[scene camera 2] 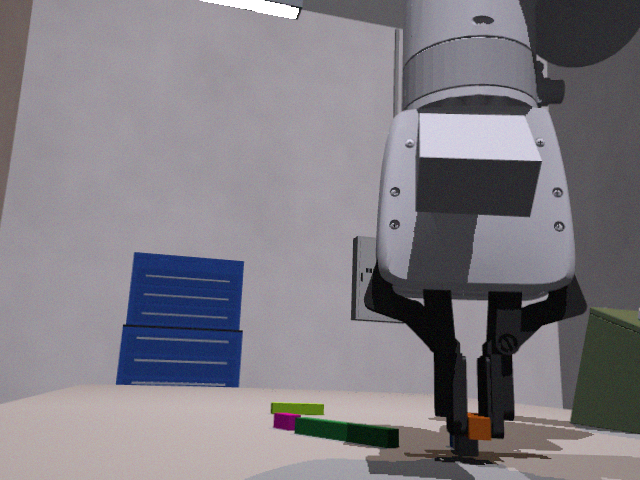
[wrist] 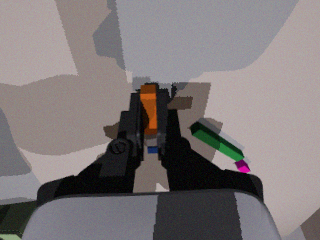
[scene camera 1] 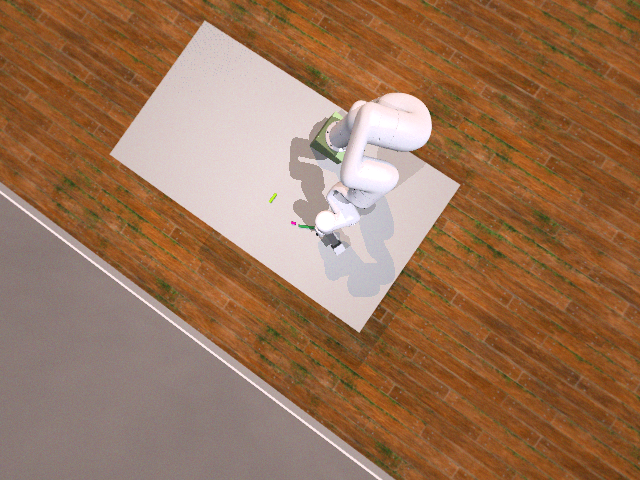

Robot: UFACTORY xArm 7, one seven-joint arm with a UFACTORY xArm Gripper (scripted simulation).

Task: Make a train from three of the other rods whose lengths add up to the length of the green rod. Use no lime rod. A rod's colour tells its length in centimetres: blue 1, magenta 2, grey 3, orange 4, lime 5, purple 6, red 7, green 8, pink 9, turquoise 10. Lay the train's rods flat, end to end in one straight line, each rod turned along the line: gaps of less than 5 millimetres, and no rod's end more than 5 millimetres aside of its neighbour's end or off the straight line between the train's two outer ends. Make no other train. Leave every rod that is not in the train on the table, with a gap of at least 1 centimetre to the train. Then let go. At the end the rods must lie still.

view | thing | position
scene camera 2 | gripper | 473, 434
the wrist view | gripper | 149, 107
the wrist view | green rod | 198, 130
